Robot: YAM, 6 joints.
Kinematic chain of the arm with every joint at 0, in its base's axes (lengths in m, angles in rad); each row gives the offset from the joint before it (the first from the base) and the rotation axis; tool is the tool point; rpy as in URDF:
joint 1: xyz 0 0 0.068 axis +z
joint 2: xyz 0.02 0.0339 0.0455 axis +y
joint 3: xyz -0.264 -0.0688 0 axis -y
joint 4: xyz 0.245 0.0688 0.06 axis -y
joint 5: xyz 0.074 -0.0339 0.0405 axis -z
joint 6: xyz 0.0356 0 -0.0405 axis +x
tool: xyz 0 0 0 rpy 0 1.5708 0
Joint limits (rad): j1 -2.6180..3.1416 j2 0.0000..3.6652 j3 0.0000..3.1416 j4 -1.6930..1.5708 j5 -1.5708..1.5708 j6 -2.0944..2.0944
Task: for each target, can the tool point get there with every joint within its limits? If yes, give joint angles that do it. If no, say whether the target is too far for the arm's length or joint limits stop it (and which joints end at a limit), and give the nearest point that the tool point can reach.
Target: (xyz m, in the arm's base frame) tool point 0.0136 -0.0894 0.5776
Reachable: yes | joints 2.0372 0.5822 1.4275 0.7581 -0.9092 -0.0419
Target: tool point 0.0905 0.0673 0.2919
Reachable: yes | joints 0.8158 0.3998 0.5542 -0.3613 0.5894 -1.6809
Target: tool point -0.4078 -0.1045 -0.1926
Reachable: no: joint limits stop it (at a limit: joint 1) | nearest point -0.4078 -0.0356 -0.1926 | short by 0.069 m
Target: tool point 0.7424 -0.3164 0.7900
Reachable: no: too far | nearest point 0.4550 -0.1939 0.5215 | short by 0.412 m
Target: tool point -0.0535 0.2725 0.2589
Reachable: yes | joints 1.8613 1.4609 1.1177 -0.8661 0.8532 -0.7950
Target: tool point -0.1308 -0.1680 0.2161
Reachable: yes | joints -2.1461 1.0658 0.6092 -0.3341 0.5433 0.7882
